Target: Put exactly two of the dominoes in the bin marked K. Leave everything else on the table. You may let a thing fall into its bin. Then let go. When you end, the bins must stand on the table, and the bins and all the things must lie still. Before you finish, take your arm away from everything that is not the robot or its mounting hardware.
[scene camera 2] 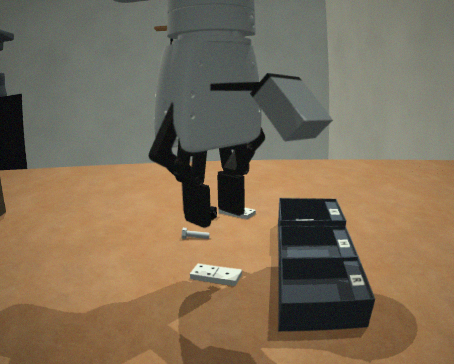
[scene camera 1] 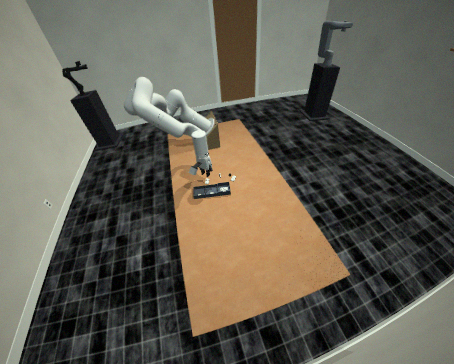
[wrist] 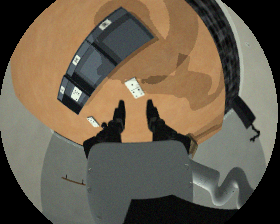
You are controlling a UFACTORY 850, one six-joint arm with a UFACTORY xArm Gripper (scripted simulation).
Scene:
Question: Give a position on a bin row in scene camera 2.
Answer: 309,274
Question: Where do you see a bin row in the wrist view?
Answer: At 118,37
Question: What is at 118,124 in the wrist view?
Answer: The gripper.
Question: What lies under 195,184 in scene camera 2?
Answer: The gripper.

